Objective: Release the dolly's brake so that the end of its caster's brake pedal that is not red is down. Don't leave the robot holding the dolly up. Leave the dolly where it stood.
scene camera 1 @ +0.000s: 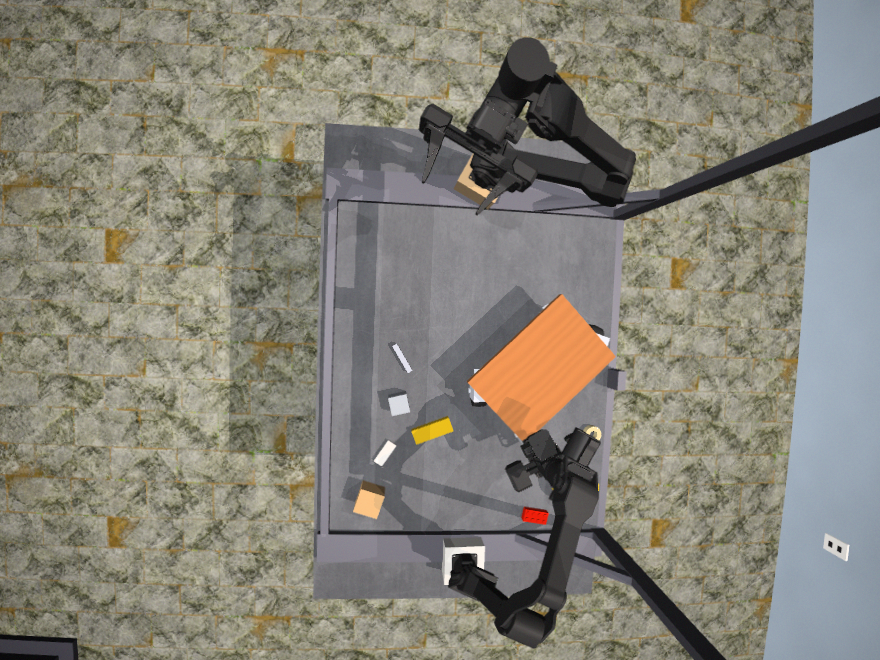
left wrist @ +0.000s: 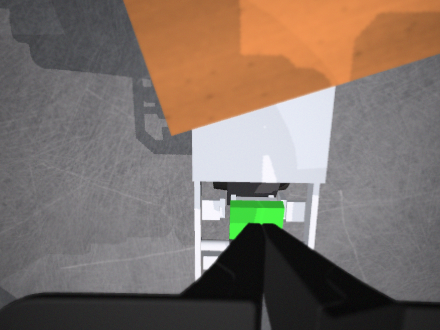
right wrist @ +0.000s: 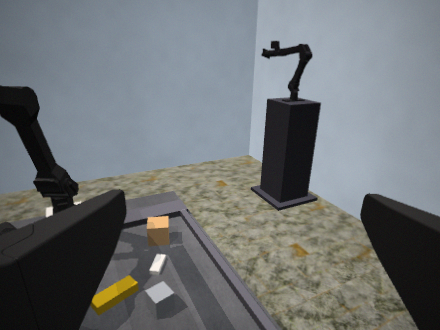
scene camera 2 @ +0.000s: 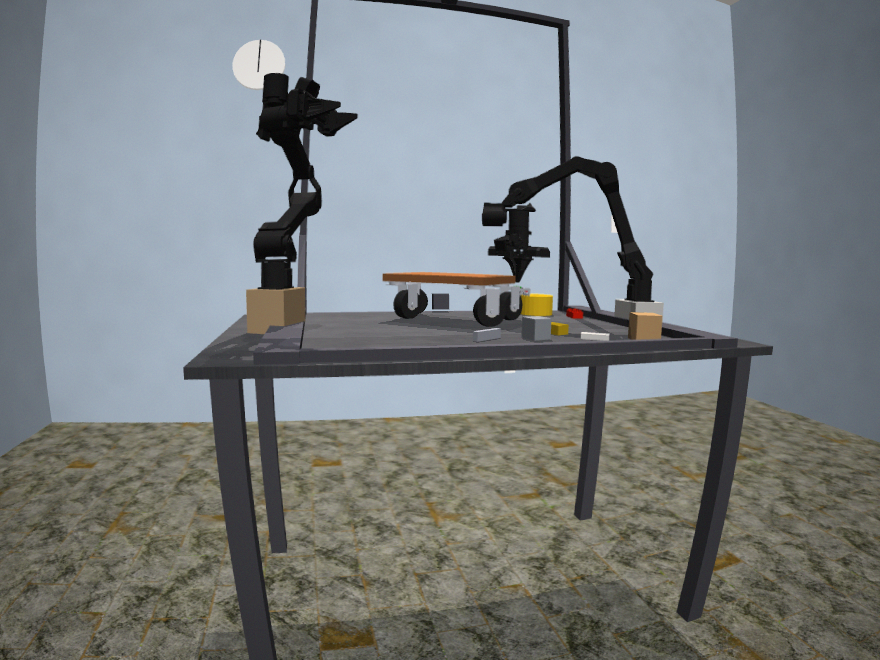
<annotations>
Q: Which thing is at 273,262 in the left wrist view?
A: My left gripper.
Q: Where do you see a brake pedal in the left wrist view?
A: At 243,210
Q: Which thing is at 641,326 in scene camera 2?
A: A tan cube.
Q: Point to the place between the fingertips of my right gripper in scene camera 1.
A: At 449,198
</annotations>
